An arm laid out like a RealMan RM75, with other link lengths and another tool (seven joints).
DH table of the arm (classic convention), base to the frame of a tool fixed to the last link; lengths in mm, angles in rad. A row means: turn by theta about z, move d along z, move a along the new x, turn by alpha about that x. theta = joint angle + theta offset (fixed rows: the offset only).
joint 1: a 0; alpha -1.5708; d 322.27; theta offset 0
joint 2: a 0; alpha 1.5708; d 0; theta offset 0
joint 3: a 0; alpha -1.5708; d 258.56; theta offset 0
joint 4: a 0; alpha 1.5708; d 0; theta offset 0
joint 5: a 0; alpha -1.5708; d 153.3; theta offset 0
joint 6: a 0; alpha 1.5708; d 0; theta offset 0
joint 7: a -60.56; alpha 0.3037; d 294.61; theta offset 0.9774
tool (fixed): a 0; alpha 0; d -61.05; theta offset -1.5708
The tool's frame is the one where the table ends.
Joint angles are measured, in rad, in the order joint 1, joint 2, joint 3, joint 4, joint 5, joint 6, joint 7. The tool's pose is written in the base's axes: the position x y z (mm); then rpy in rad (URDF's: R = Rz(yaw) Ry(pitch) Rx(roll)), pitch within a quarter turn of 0, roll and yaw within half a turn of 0. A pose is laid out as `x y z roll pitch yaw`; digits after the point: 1 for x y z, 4 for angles.
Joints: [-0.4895, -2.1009, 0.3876, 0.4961, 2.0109, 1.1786, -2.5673]
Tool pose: -288.8 330.5 -23.4 2.2504 -0.3943 3.0069
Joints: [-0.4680, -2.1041, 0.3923, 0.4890, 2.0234, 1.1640, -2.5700]
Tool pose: -298.5 321.4 -27.7 2.2662 -0.4007 3.0335
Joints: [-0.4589, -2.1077, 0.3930, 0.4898, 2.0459, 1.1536, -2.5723]
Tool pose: -305.0 315.3 -31.3 2.2852 -0.4147 3.0416
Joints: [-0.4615, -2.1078, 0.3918, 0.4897, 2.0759, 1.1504, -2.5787]
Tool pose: -307.9 311.4 -34.3 2.3113 -0.4270 3.0332
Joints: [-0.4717, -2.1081, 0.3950, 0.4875, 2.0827, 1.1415, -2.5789]
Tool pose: -307.1 313.4 -35.6 2.3186 -0.4352 3.0246
